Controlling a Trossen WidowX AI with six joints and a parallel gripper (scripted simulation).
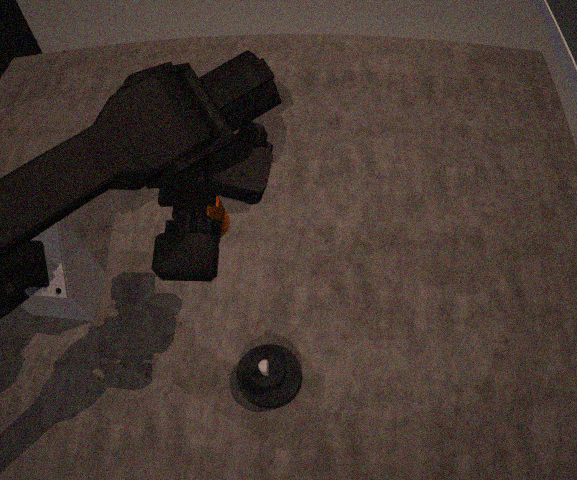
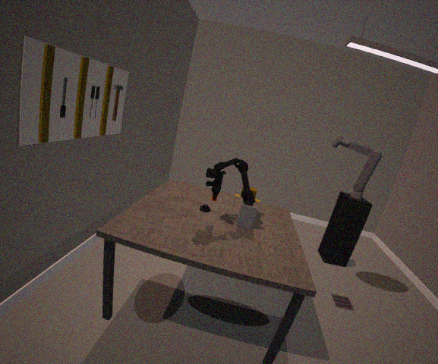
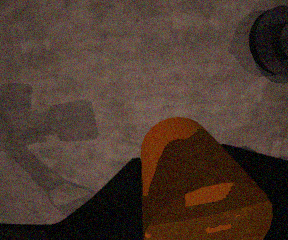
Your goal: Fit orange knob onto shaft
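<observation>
Now: gripper tip 3 cm below the orange knob and 1 cm to the left of it. From my gripper tip the other things lie so: D-shaft pedestal 14 cm to the right, 13 cm below, 6 cm ahead.
</observation>
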